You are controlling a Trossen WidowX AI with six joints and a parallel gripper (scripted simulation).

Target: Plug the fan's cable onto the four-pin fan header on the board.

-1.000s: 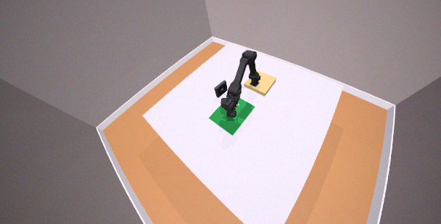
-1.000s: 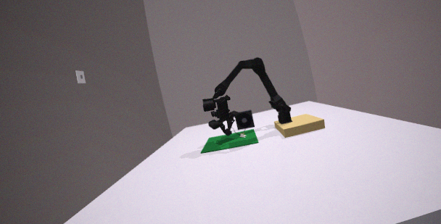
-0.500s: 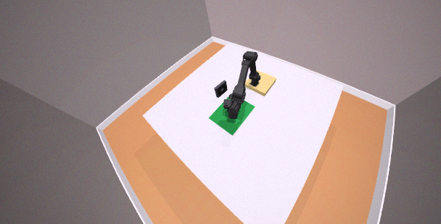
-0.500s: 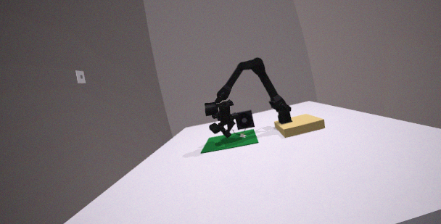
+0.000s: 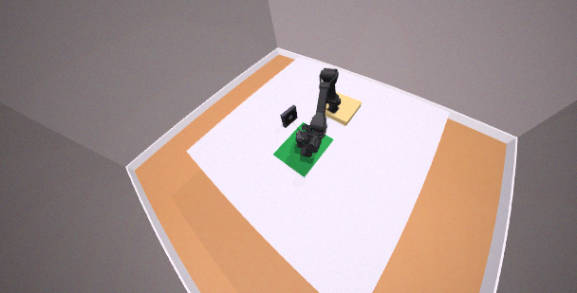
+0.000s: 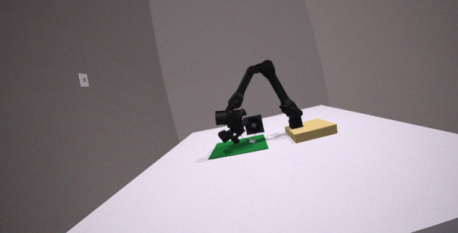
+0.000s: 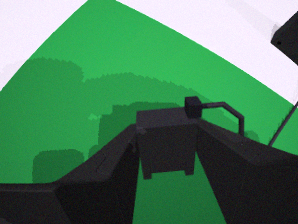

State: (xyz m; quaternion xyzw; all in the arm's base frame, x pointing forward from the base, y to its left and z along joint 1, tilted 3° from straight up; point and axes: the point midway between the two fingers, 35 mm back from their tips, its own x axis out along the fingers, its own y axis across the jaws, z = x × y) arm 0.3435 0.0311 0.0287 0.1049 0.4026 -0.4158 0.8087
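Right now the black fan plug is 10 mm to the left of my gripper tip and 10 mm behind it. Also, from my gripper tip: green board: 50 mm below, 20 mm to the left, 20 mm behind; black fan: 180 mm to the right, 110 mm behind, 20 mm above; white four-pin fan header: 100 mm behind, 40 mm below.
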